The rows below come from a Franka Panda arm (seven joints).
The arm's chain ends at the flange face. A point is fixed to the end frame.
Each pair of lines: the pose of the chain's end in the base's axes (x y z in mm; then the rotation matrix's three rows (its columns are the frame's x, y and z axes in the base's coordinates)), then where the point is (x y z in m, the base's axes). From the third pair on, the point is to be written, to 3 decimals.
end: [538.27 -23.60 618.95], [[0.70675 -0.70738 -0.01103], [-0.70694 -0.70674 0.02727], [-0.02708 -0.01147 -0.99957]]
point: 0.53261 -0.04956 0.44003
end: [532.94 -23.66 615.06], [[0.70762 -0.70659 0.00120], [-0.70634 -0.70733 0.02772], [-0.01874 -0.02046 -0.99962]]
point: 0.52950 -0.04954 0.43607
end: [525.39 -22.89 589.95], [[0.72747 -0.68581 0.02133], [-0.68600 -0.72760 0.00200], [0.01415 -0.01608 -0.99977]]
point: 0.526 -0.053 0.412
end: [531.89 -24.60 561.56], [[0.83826 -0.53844 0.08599], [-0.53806 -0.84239 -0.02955], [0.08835 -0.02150 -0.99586]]
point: 0.550 -0.061 0.385
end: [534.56 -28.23 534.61], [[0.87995 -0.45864 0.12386], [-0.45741 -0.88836 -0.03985], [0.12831 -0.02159 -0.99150]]
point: 0.562 -0.066 0.360
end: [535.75 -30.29 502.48], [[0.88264 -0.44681 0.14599], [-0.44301 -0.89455 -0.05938], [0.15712 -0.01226 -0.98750]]
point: 0.568 -0.071 0.329
